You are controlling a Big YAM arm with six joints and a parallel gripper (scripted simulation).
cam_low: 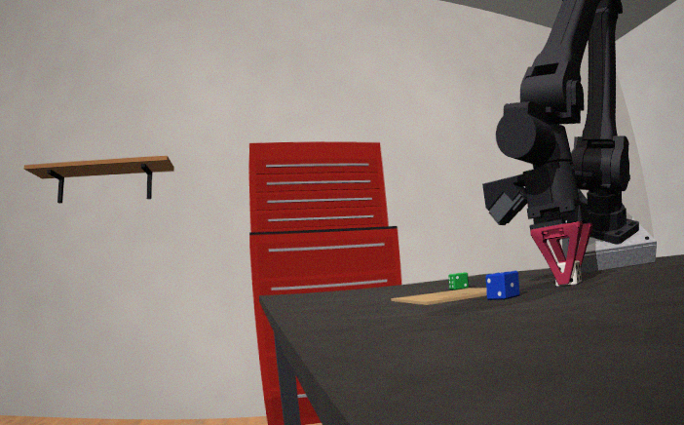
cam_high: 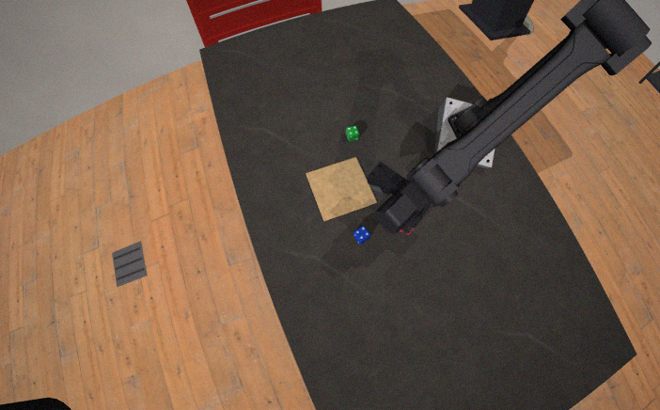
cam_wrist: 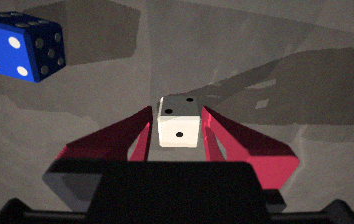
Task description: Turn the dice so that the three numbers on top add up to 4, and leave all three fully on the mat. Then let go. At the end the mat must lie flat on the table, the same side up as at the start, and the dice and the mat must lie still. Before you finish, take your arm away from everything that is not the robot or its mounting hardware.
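My hand is right at the white die. From my hand the other things lie so: blue die 110 mm ahead; then green die 280 mm to the right, 20 mm ahead; then tan mat 140 mm to the right, 110 mm ahead, 10 mm below.
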